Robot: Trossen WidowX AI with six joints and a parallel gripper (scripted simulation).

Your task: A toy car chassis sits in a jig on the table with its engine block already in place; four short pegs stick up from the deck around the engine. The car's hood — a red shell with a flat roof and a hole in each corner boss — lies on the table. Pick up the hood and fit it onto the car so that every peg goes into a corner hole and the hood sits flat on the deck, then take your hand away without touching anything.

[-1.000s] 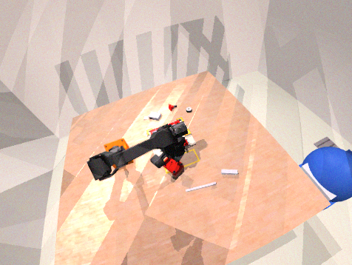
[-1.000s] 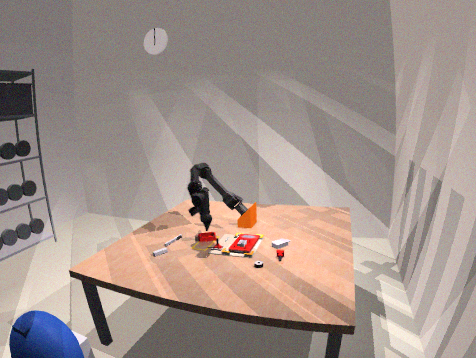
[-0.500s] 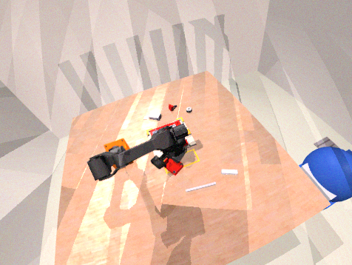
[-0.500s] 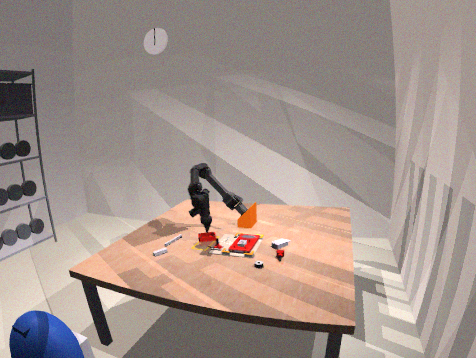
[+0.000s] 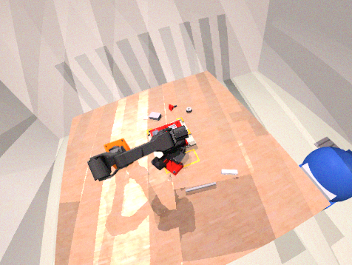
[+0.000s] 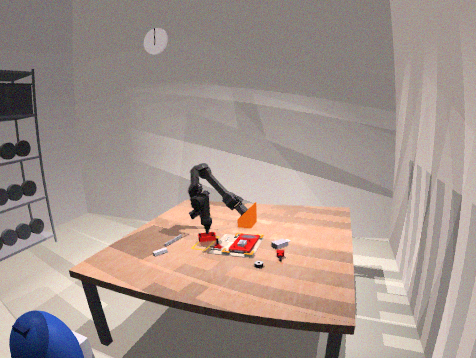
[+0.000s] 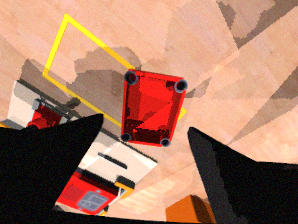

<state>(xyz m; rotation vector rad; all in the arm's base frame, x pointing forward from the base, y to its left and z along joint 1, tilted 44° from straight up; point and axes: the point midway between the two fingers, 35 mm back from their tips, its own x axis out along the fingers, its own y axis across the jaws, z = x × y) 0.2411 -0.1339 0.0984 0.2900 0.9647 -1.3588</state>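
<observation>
The red hood lies 4 cm below my gripper tip. Round my gripper tip: grey rod: 18 cm to the right, 7 cm ahead, 4 cm below.
</observation>
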